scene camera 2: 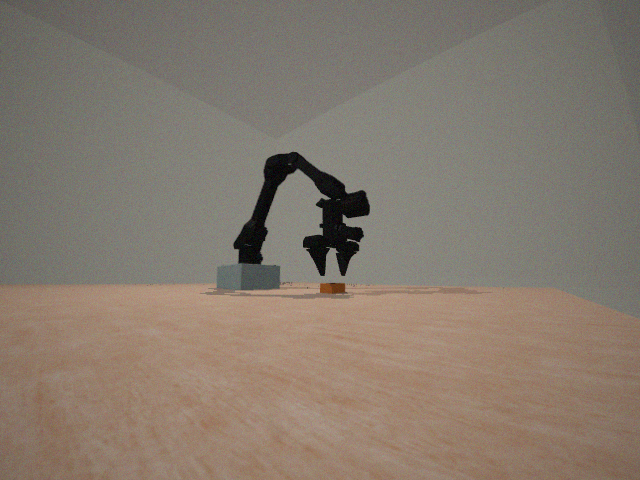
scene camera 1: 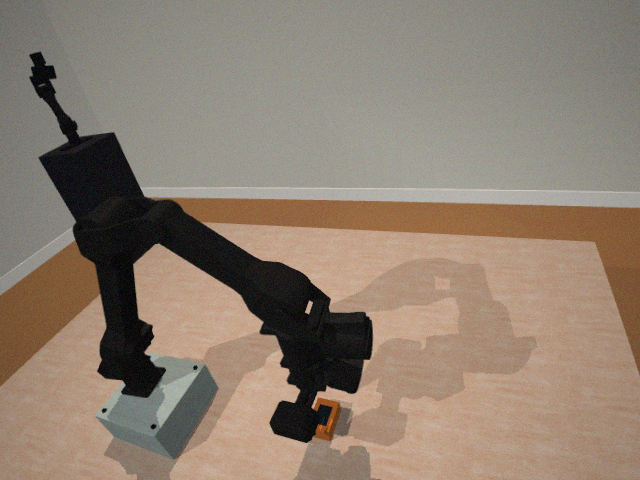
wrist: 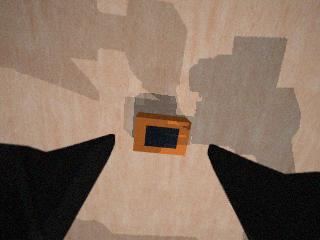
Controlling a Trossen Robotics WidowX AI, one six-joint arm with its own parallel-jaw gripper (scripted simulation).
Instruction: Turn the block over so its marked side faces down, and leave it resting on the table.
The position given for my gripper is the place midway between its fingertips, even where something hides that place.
Note:
My gripper (scene camera 1: 322,408) is open, with nothing in its grasp.
My gripper shows as well in scene camera 2 (scene camera 2: 333,276) and in the wrist view (wrist: 162,144).

